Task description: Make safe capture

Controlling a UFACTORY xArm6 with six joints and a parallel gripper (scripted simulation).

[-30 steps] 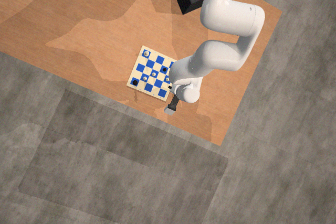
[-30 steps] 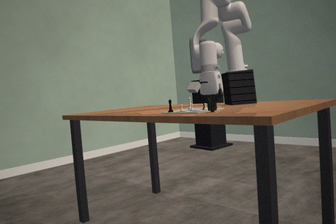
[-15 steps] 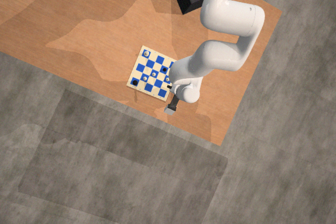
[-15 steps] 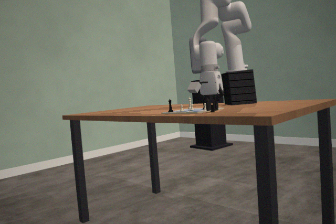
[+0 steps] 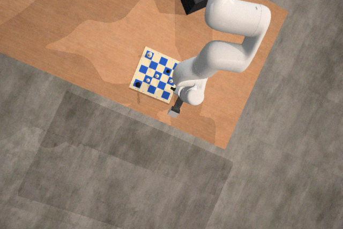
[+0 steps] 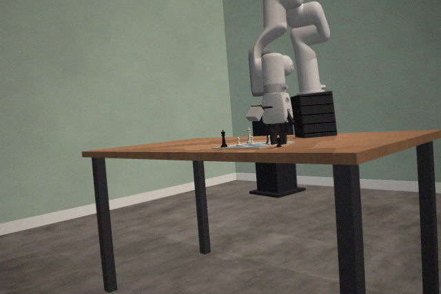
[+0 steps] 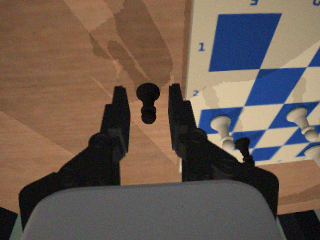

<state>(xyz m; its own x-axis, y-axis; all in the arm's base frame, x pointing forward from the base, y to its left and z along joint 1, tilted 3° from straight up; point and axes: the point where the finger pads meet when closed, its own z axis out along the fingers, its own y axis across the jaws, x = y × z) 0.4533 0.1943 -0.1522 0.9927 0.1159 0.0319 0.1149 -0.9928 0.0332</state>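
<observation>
The tall white piece is 8 cm behind my hand, 23 cm to the right of it and 1 cm above it. Also, from my hand: blue-and-cream chessboard (2 cm behind, 14 cm to the right, 3 cm below); tall black piece (7 cm ahead, 20 cm to the right, 1 cm above).
</observation>
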